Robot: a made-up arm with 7 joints.
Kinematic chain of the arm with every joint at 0, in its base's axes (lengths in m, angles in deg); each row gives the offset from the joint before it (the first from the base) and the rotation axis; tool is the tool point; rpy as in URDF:
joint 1: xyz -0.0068 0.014 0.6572 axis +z
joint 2: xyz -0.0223 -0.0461 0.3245 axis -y
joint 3: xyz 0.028 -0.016 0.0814 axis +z
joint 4: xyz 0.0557 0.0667 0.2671 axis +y
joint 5: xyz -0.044 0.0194 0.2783 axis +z
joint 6: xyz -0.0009 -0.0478 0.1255 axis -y
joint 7: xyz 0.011 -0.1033 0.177 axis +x
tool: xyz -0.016 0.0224 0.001 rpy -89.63 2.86 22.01
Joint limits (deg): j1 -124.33..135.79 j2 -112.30..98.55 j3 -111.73..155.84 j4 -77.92..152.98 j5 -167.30..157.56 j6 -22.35..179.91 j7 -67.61..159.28
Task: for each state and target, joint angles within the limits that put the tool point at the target. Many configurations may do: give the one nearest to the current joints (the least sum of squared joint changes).
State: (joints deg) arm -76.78 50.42 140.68 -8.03 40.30 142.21 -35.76
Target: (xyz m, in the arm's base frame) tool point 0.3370 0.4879 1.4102
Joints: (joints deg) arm -119.55 57.07 142.40 10.00 44.77 107.83 -37.00
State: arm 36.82 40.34 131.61 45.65 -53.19 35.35 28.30
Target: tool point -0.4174 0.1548 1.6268
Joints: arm 32.19 -4.85 118.94 88.93 -39.00 70.89 20.75
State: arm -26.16 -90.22 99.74 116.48 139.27 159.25 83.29
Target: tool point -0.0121 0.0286 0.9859
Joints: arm -23.51 -90.92 93.08 146.16 122.75 123.13 84.91
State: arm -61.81 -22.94 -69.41 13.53 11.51 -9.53 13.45
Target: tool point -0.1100 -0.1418 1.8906
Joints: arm -72.52 -7.81 -72.07 -0.78 4.04 -22.35 0.93
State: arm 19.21 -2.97 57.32 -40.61 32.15 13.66 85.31
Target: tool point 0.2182 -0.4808 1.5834
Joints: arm 23.03 -8.54 71.12 -61.04 25.12 17.64 85.94
